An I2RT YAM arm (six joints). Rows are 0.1 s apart.
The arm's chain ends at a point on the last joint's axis. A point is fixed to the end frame.
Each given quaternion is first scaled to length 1.
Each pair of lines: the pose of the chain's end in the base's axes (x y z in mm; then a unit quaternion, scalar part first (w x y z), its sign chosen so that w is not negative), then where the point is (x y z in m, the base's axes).
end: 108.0, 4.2, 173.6, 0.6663, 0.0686, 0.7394, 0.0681
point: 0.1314 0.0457 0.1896
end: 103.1, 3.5, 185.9, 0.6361, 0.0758, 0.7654, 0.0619
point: 0.1282 0.0447 0.1999
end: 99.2, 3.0, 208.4, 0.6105, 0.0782, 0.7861, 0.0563
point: 0.1253 0.0441 0.2205
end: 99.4, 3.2, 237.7, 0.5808, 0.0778, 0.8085, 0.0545
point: 0.1261 0.0445 0.2478
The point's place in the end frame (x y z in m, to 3 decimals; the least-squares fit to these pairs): -0.010 0.044 0.022
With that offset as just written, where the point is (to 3 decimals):
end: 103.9, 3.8, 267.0, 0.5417, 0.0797, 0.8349, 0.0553
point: 0.131 0.045 0.275
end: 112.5, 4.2, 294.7, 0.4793, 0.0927, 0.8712, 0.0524
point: 0.141 0.045 0.299
